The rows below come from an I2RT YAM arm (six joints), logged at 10 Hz.
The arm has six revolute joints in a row. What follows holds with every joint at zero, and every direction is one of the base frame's. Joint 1 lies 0.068 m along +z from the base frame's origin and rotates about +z. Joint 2 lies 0.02 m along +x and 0.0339 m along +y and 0.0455 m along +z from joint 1 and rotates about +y. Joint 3 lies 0.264 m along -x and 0.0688 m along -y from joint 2 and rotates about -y. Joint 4 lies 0.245 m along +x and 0.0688 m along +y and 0.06 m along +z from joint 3 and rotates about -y. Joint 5 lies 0.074 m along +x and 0.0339 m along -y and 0.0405 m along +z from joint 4 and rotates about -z. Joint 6 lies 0.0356 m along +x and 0.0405 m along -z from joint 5 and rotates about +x. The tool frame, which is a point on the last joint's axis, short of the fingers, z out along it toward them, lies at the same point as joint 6; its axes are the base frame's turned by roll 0, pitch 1.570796 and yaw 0 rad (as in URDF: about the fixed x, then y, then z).
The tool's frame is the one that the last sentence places.
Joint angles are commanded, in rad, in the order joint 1, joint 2, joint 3, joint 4, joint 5, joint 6. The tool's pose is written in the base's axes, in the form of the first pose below.
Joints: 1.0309, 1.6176, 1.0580, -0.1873, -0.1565, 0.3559
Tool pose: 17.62, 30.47, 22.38, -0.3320, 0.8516, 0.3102, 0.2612
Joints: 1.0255, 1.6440, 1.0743, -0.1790, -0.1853, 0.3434
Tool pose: 18.00, 30.93, 22.10, -0.3401, 0.8478, 0.3173, 0.2546
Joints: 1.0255, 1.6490, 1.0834, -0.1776, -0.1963, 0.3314
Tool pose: 18.07, 31.12, 22.24, -0.3470, 0.8435, 0.3210, 0.2552
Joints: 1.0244, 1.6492, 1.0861, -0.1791, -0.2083, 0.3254
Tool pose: 18.08, 31.15, 22.31, -0.3511, 0.8411, 0.3245, 0.2531
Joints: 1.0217, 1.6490, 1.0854, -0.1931, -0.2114, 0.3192
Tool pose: 18.09, 31.00, 22.18, -0.3534, 0.8430, 0.3205, 0.2483
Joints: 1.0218, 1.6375, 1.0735, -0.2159, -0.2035, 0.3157
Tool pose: 17.87, 30.58, 22.01, -0.3541, 0.8479, 0.3111, 0.2426
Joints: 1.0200, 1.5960, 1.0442, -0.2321, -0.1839, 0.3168
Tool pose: 17.45, 29.65, 22.31, -0.3498, 0.8513, 0.3031, 0.2471
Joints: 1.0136, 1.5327, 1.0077, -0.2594, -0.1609, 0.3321
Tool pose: 16.93, 28.25, 22.93, -0.3367, 0.8575, 0.2961, 0.2524
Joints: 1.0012, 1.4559, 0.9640, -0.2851, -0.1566, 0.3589
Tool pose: 16.35, 26.56, 23.64, -0.3189, 0.8629, 0.2984, 0.2543
